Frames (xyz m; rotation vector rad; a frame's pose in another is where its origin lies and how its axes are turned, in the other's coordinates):
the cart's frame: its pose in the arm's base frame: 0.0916 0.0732 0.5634 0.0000 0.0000 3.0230
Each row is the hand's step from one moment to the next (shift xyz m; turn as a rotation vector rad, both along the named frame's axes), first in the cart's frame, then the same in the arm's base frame.
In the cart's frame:
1: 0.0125 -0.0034 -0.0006 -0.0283 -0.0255 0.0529
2: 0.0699 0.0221 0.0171 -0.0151 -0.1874 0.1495
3: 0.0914 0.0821 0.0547 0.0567 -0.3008 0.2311
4: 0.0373 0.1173 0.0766 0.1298 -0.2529 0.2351
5: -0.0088 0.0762 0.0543 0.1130 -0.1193 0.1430
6: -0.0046 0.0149 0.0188 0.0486 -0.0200 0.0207
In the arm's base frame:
1: -0.0120 0.0049 -0.0006 0.0311 0.0220 0.0529
2: -0.0720 -0.0137 0.0171 0.0372 0.1843 0.1495
3: -0.1005 -0.0707 0.0547 -0.0207 0.3054 0.2311
4: -0.0509 -0.1121 0.0766 -0.0990 0.2665 0.2351
5: -0.0003 -0.0767 0.0543 -0.0981 0.1318 0.1430
6: 0.0028 -0.0153 0.0188 -0.0459 0.0256 0.0207

